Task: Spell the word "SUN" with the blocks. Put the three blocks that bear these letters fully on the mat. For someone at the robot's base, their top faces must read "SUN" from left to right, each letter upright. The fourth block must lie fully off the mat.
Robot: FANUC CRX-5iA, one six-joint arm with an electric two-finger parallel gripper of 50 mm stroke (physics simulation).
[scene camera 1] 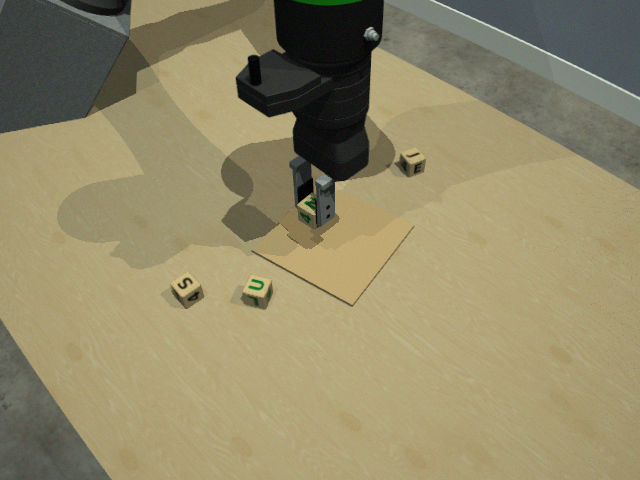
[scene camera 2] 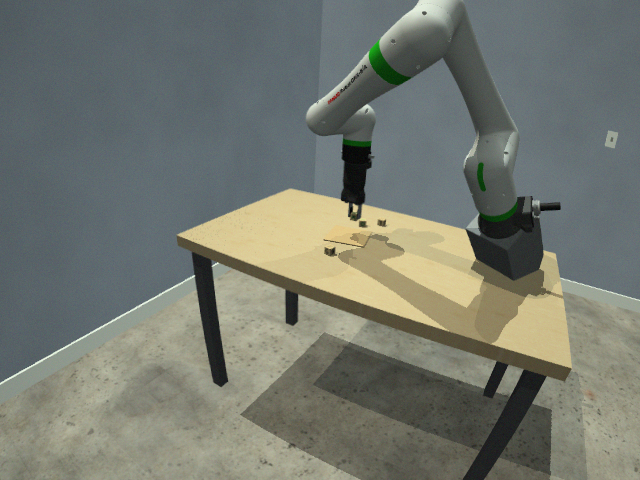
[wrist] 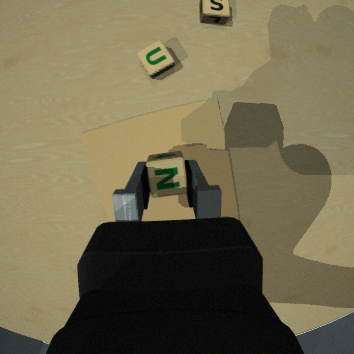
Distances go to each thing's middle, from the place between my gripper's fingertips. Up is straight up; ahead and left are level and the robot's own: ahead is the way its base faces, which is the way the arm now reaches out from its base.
I see the mat (scene camera 1: 342, 258) 3 cm to the left of my hand and 6 cm below it.
